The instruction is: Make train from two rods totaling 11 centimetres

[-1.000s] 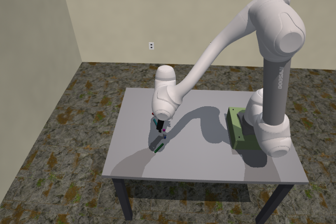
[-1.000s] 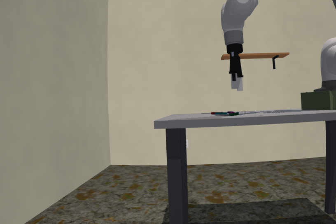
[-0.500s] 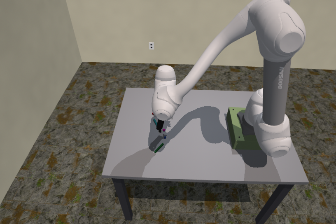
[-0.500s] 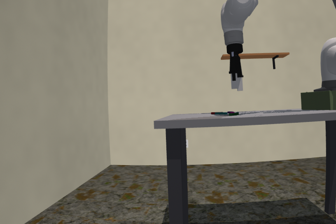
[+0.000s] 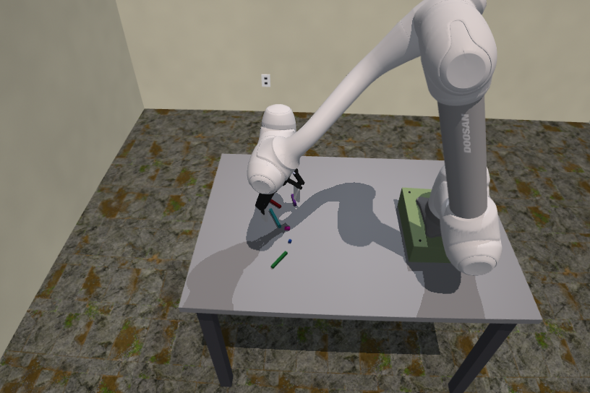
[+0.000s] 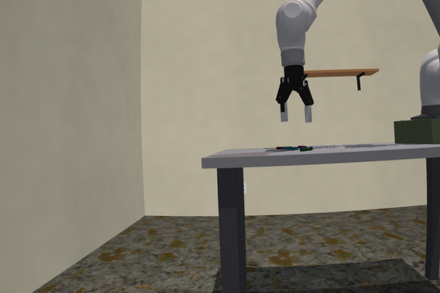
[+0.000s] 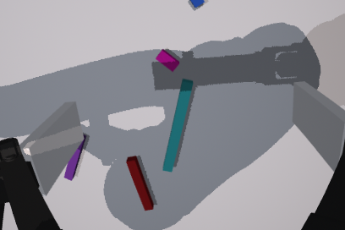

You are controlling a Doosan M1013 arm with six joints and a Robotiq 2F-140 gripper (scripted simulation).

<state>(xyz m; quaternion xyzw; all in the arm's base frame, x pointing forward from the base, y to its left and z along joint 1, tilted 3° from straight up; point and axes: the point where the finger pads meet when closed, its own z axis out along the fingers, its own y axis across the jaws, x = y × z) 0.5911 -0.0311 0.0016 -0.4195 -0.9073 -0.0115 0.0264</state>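
The turquoise rod is 30 mm ahead of my hand, 50 mm to the right of it and 110 mm below it. Round my hand: magenta rod: 20 mm behind, 110 mm below; then blue rod: 30 mm behind, 60 mm to the left, 110 mm below; then red rod: 30 mm ahead, 130 mm to the right, 110 mm below.
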